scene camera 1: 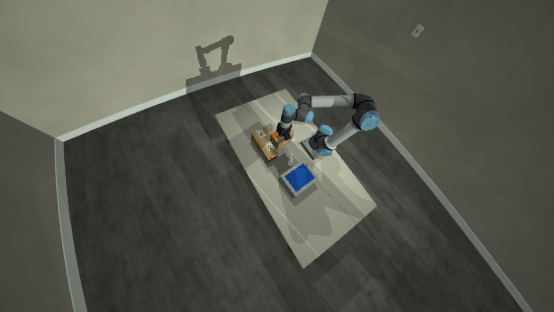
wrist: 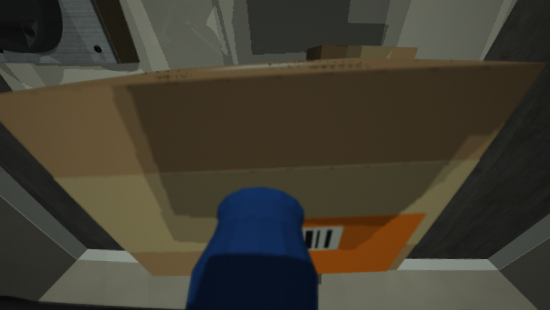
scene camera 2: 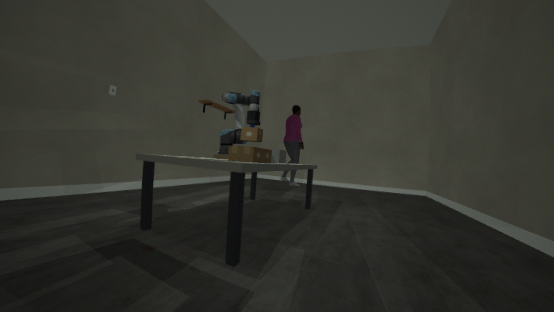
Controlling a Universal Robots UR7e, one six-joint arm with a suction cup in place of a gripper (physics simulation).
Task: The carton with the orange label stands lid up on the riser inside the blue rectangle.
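Frame: origin at the arm's base, x ahead, y left, z up, level; millimetres.
Seen in the pictures: end effector, tool point: (wrist: 262, 196) (scene camera 2: 252, 130); arm's base, origin of the base link: (scene camera 1: 316, 143) (scene camera 2: 226, 154).
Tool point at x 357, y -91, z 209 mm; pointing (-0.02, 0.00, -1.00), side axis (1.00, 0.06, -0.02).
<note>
Offsets run from my tool point to a thing's top centre.
The carton with the orange label @[dx +1, dy +1, dz +14 mm] (scene camera 1: 281, 141) (scene camera 2: 251, 134) (wrist: 300, 125) hangs in the air from my suction gripper (scene camera 1: 283, 135) (scene camera 2: 252, 125) (wrist: 260, 195). The blue cup touches its taped top face, beside the orange label, so the gripper is shut on it. The carton looks about level in scene camera 2, above and beside the other cartons. The riser @[dx -24, dy +329, dz -130 mm] (scene camera 1: 289, 185) stands apart from it on the table, with the blue rectangle @[dx -24, dy +329, dz -130 mm] (scene camera 1: 300, 177) on its top. No carton stands on the blue. The blue rectangle does not show in the wrist view.
Brown cartons with white labels (scene camera 1: 264, 143) (scene camera 2: 242, 153) stand together on the table (scene camera 1: 330, 220) (scene camera 2: 190, 161), close beside the held one. The arm's base plate (scene camera 1: 308, 149) (wrist: 112, 30) is on the other side. A wall shelf (scene camera 2: 216, 105) and a person (scene camera 2: 293, 131) are behind the table.
</note>
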